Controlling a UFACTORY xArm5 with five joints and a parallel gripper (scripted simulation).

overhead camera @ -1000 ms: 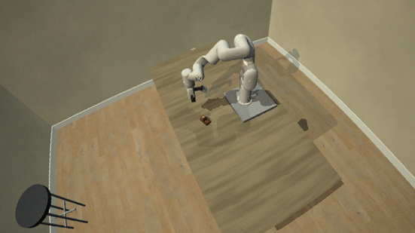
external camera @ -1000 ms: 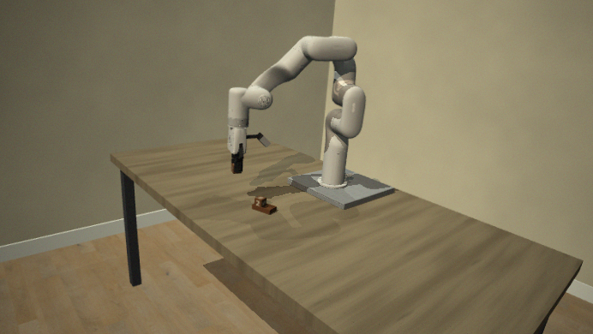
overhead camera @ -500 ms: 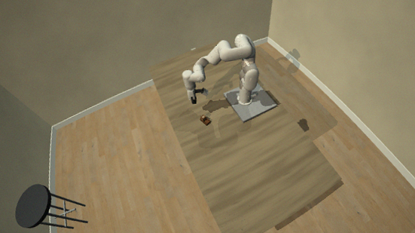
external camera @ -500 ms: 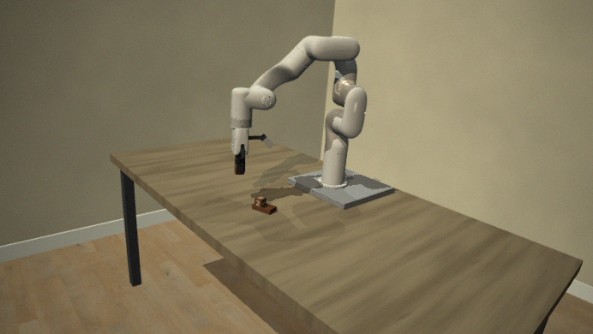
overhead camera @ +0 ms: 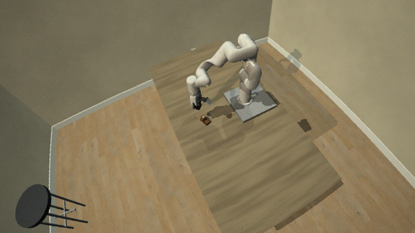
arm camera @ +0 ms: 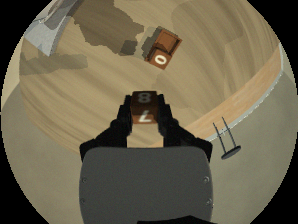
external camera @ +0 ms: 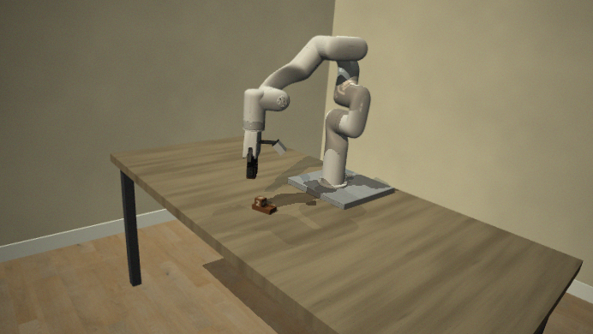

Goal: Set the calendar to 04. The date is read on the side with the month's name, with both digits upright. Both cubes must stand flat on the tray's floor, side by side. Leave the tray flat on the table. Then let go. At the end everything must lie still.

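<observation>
Right now my hand is 13 cm above the brown tray, 6 cm to the right of it and 2 cm past it.
</observation>
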